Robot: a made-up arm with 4 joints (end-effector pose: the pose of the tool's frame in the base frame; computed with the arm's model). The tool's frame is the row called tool. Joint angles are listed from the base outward.
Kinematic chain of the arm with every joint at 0, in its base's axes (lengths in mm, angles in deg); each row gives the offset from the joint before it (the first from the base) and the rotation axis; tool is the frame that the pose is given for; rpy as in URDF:
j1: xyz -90 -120 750 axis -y
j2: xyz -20 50 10 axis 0.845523 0.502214 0.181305
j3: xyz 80 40 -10 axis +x
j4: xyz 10 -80 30 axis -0.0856 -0.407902 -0.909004
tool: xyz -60 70 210 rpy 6.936 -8.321 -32.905
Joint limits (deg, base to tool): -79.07..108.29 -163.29..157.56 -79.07..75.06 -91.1..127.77
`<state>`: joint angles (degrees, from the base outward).
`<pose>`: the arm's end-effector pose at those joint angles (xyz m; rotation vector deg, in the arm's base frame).
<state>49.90 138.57 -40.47 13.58</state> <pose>0.0187 -0.1721 0.9373 54.80 19.55 21.35</pose>
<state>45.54 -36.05 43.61 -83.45</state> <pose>-0.2467 -0.1649 0.9391 -7.31 -38.08 47.75</pose>
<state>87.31 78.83 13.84 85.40</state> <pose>-0.1684 -0.1511 0.9294 73.84 -11.14 -61.16</pose>
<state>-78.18 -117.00 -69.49 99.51</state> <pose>-0.1100 -0.0634 0.5043 -16.64 -145.89 51.90</pose>
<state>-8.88 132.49 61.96 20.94</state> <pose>-0.1417 -0.0610 0.5741 -90.59 -135.80 44.47</pose>
